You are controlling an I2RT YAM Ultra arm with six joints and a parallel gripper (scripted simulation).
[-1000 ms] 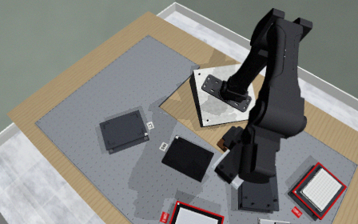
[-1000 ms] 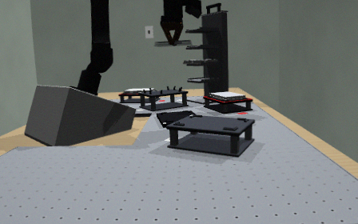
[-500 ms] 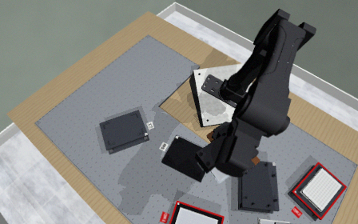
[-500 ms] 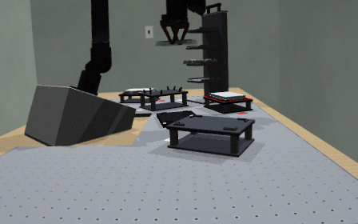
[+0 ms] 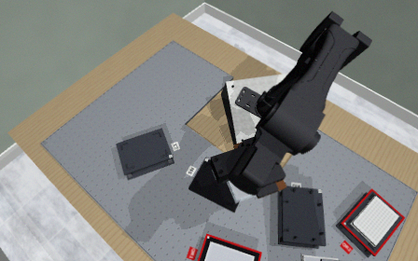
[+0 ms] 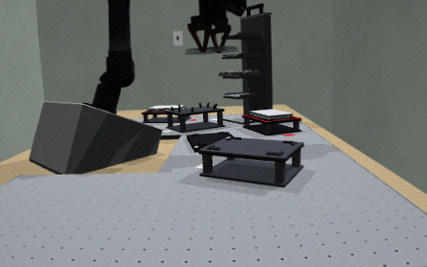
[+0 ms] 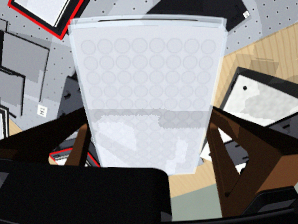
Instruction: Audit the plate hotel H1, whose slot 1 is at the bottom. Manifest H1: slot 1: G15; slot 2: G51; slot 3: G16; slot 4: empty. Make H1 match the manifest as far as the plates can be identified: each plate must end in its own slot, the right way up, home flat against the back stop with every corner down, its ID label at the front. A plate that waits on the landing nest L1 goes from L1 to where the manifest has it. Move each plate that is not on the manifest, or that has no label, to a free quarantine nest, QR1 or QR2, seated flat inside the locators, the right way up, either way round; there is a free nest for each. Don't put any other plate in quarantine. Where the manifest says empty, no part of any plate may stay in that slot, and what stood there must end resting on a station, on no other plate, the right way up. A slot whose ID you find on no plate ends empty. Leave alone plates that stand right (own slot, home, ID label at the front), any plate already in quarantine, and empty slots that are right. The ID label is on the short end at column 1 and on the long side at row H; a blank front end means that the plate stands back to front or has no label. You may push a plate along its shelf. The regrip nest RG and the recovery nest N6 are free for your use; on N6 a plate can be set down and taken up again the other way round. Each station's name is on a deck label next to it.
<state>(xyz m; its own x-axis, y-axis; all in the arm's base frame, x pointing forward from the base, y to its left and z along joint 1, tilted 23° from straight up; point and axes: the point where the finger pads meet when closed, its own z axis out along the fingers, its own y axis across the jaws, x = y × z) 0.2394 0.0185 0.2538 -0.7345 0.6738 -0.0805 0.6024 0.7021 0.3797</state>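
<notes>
Now: hand 24 cm above the flat black pad, 10 cm to the left of it and 2 cm past it. Round my hand: red-bordered quarantine nest: 36 cm to the left, 21 cm below, 14 cm behind; N6 deck label: 25 cm below, 20 cm to the right, 1 cm behind; plate hotel H1: 27 cm to the left, 20 cm ahead, 6 cm below.
</notes>
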